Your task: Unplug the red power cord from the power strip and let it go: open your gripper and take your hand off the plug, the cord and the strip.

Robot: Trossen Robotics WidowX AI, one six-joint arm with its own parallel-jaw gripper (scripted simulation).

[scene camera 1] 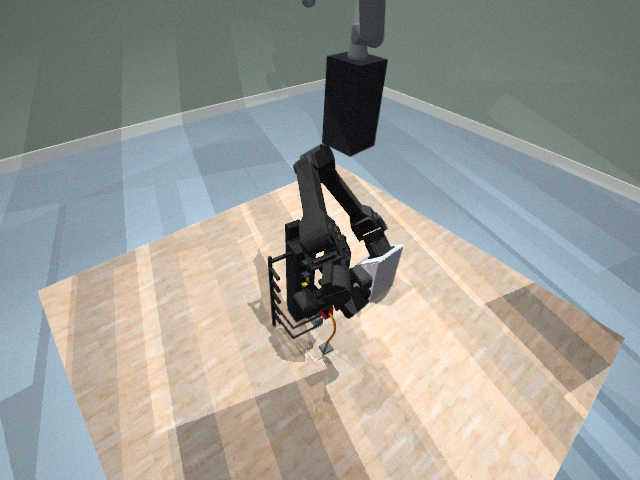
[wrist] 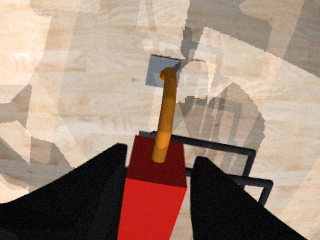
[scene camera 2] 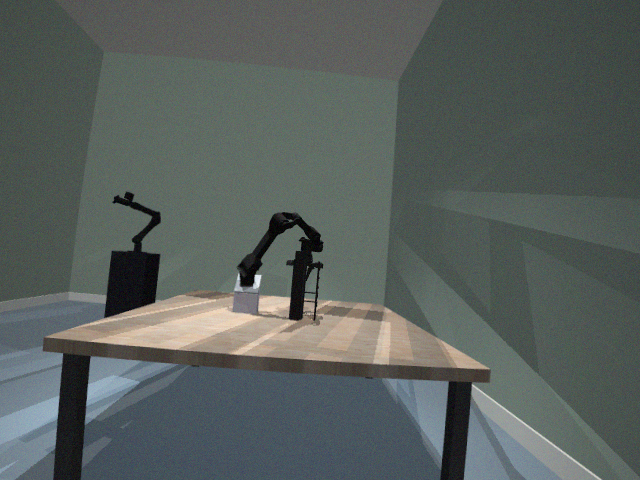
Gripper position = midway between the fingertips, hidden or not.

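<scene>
Gripper (scene camera 1: 331, 312) visible. Wrist view likewise: gripper (wrist: 160, 160).
</scene>
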